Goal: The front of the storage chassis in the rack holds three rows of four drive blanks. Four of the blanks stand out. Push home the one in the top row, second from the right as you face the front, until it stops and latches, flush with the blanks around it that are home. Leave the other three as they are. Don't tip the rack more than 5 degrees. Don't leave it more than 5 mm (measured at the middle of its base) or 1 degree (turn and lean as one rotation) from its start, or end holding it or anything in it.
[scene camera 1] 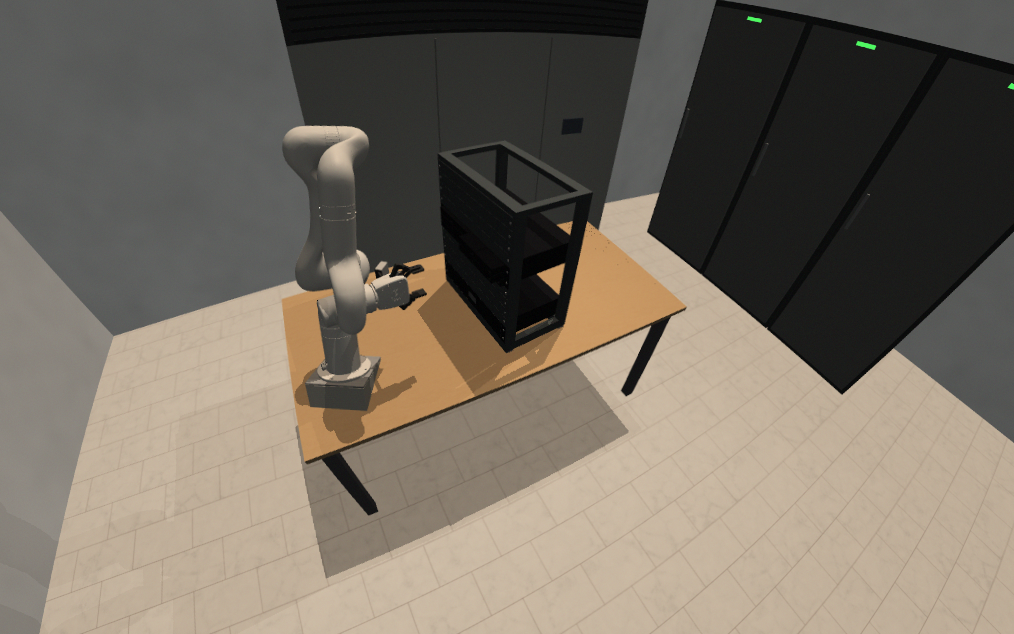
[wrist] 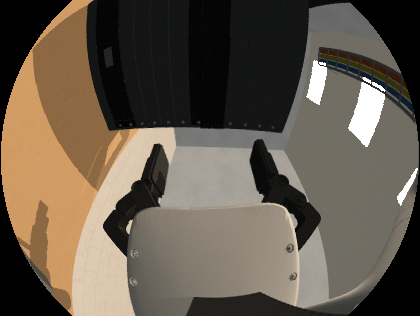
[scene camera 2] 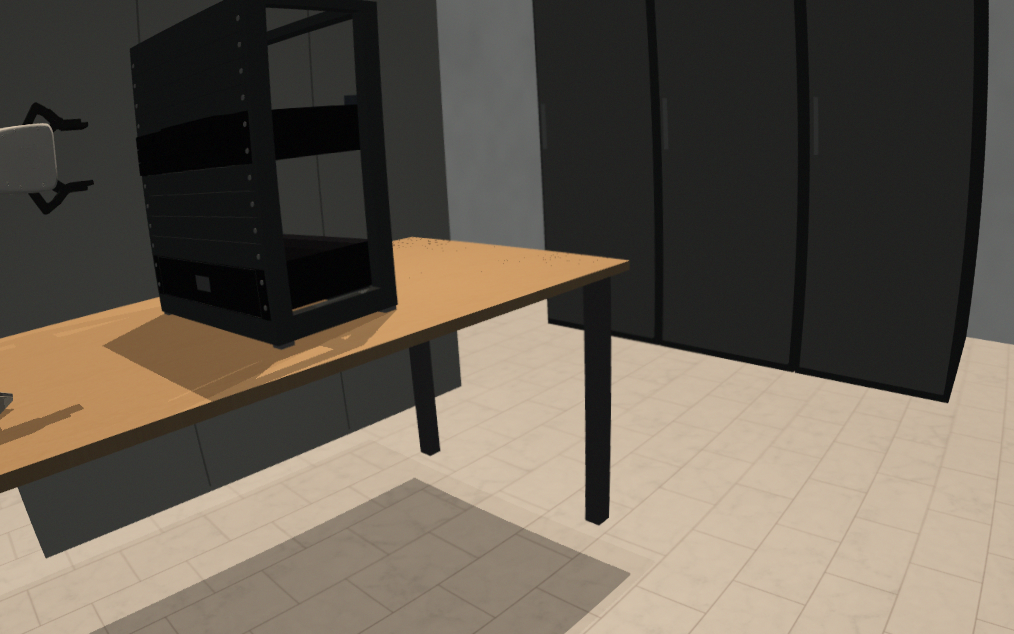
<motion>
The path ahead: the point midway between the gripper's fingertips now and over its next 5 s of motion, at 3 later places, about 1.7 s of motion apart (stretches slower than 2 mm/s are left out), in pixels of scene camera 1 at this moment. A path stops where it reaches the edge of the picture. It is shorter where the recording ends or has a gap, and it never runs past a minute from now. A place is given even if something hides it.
The gripper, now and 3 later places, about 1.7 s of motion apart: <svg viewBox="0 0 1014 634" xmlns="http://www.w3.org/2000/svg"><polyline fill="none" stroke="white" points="423,279 423,277 470,271 462,261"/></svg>
</motion>
